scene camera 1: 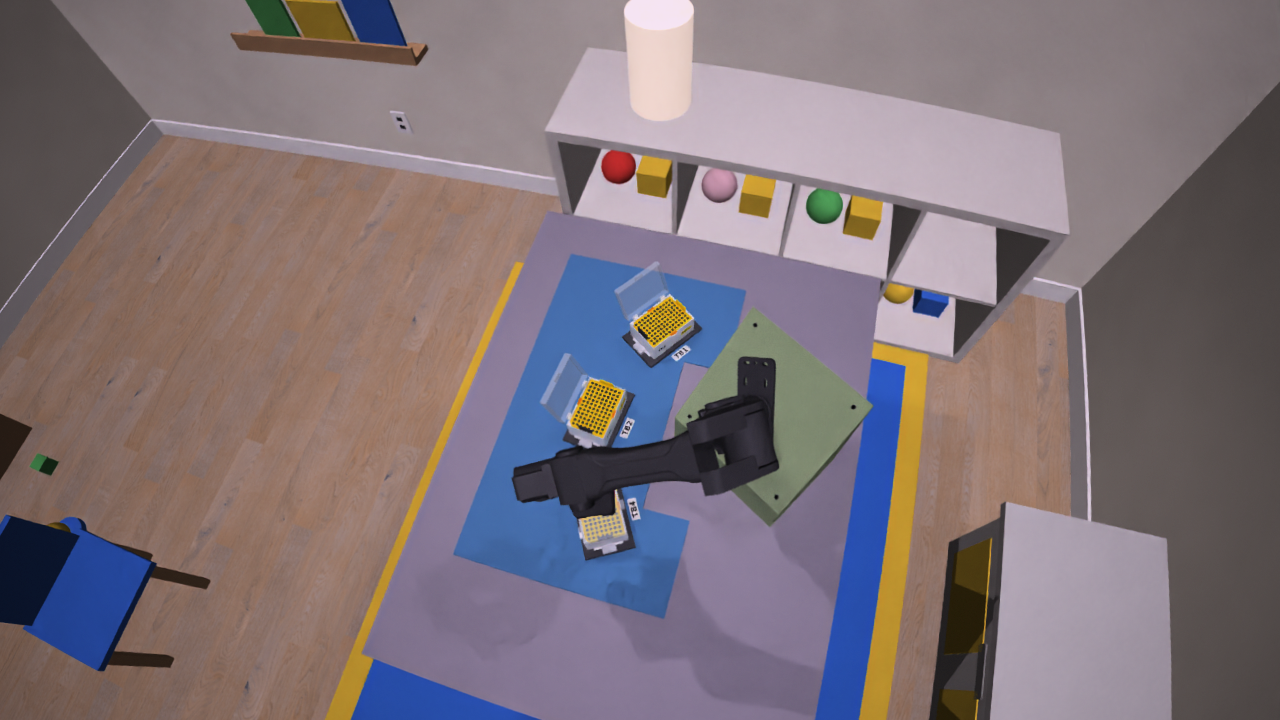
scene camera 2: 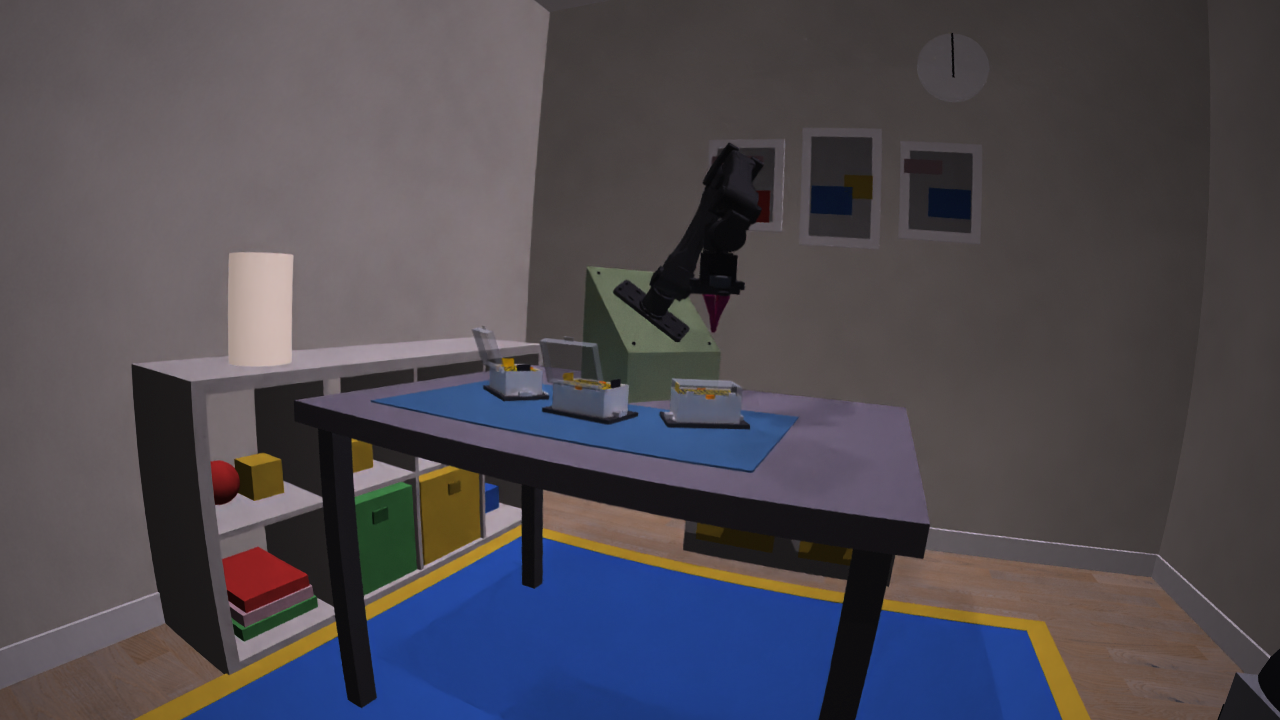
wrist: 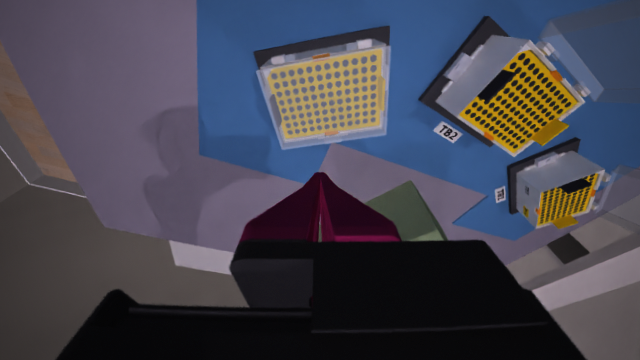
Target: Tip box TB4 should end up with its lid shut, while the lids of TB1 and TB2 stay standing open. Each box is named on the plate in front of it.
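Seen in the pictures: gripper, between the fingertips: (scene camera 1: 602, 499) (scene camera 2: 713, 332) (wrist: 319, 180); arm's base, origin of its link: (scene camera 2: 650, 311).
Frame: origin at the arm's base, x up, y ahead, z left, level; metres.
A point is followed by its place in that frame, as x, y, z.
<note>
Tip box TB4 (scene camera 1: 604, 530) @[-0.120, 0.211, 0.277] (scene camera 2: 706, 405) @[-0.156, 0.276, 0.259] (wrist: 327, 95) @[-0.120, 0.246, 0.245] has its clear lid lying flat over the yellow tip rack, shut; the arm hides part of it in scene camera 1. TB2 (scene camera 1: 597, 409) @[-0.140, 0.316, 0.039] (scene camera 2: 590, 399) (wrist: 520, 102) @[-0.140, 0.325, 0.041] has its clear lid (scene camera 1: 563, 385) @[-0.095, 0.392, 0.026] (scene camera 2: 570, 360) @[-0.086, 0.398, 0.038] (wrist: 590, 60) @[-0.129, 0.380, 0.028] standing open. TB1 (scene camera 1: 661, 324) @[-0.140, 0.252, -0.199] (scene camera 2: 515, 381) (wrist: 565, 190) @[-0.128, 0.271, -0.151] also has its lid (scene camera 1: 641, 289) @[-0.095, 0.314, -0.247] (scene camera 2: 485, 344) @[-0.082, 0.335, -0.226] standing open. My gripper (scene camera 2: 713, 329) @[-0.024, 0.219, 0.241] (wrist: 319, 180) @[-0.024, 0.219, 0.241] is shut and empty, with its magenta fingertips together, well above the table and apart from the boxes.
The boxes stand on a blue mat (scene camera 1: 537, 501) (scene camera 2: 751, 452) @[-0.197, 0.403, 0.386] on the purple-grey table (scene camera 1: 751, 617) @[-0.200, -0.107, 0.336] (scene camera 2: 859, 456) @[-0.200, 0.316, 0.551]. The green slanted arm base (scene camera 1: 819, 420) @[0.046, -0.111, 0.004] (scene camera 2: 671, 376) @[-0.145, 0.040, 0.083] stands beside the mat. A white shelf unit (scene camera 1: 805, 116) (scene camera 2: 170, 501) with a lamp (scene camera 1: 659, 62) (scene camera 2: 260, 308) stands at the table's end.
</note>
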